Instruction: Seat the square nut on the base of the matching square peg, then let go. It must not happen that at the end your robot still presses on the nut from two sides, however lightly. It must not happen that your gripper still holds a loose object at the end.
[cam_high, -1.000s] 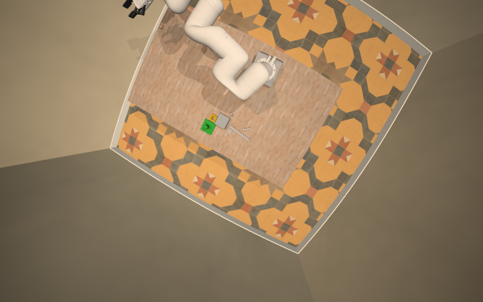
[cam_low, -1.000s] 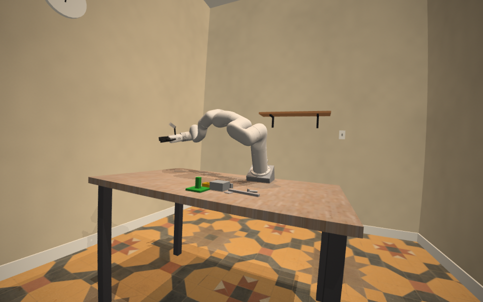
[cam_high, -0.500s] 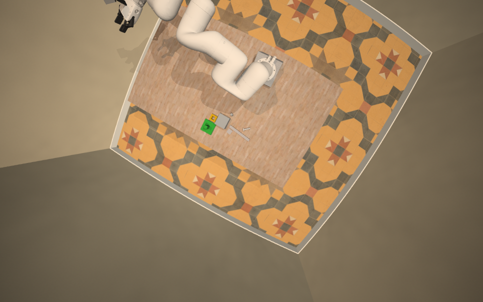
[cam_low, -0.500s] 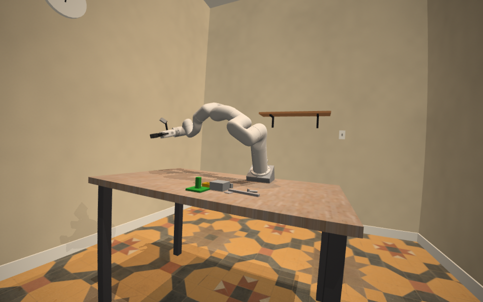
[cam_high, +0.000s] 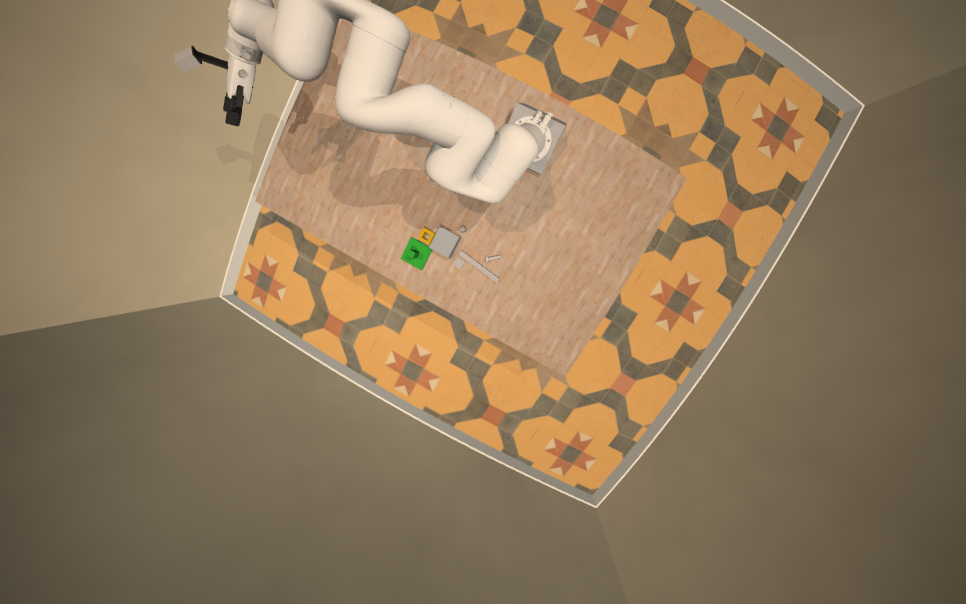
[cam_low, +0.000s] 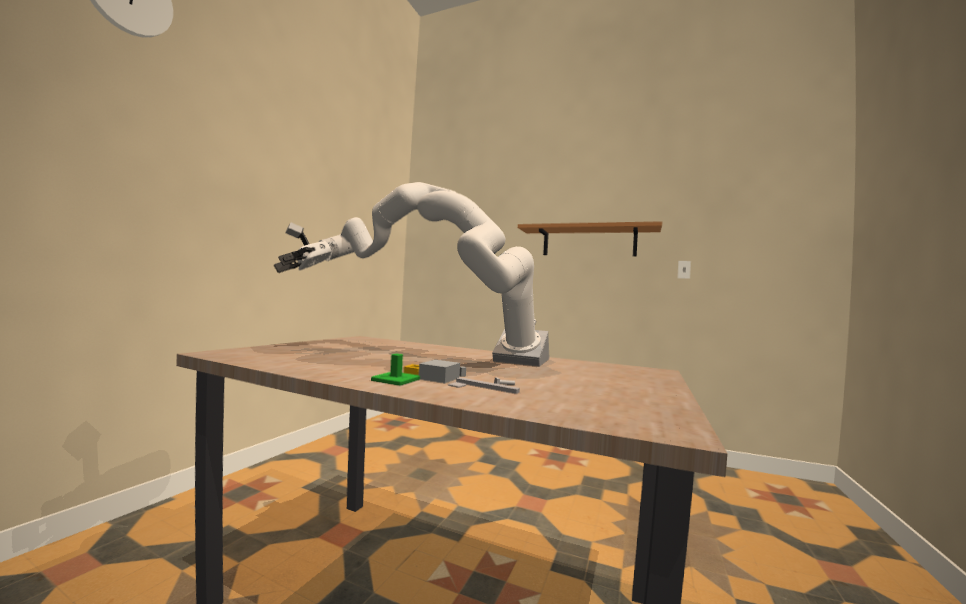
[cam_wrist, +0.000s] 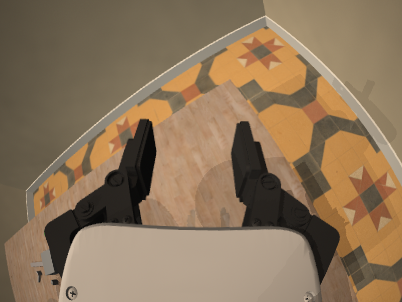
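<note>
My gripper is now 10 mm past the grey block, 630 mm to the right of it and 260 mm above it. The rest, counted from my hand: bolt 50 mm behind, 770 mm to the left, 270 mm below; thin grey bar 10 mm behind, 760 mm to the left, 270 mm below.
</note>
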